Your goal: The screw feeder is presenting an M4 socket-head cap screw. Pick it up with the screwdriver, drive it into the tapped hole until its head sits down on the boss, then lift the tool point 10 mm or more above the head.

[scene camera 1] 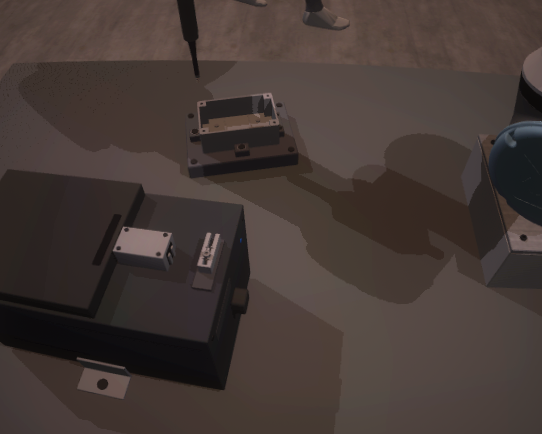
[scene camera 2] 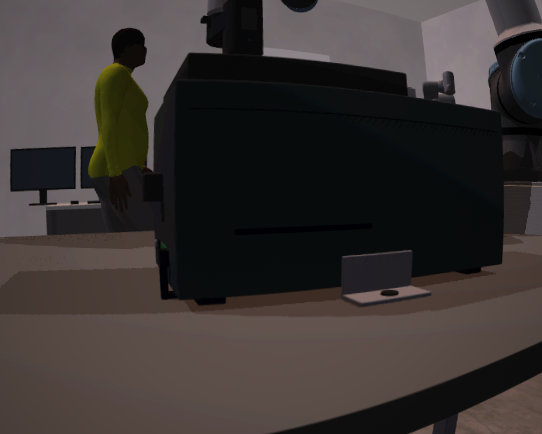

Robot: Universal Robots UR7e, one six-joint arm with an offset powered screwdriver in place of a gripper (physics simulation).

Labels:
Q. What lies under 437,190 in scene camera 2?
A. A black screw feeder.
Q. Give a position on a black screw feeder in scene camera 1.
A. At 152,305

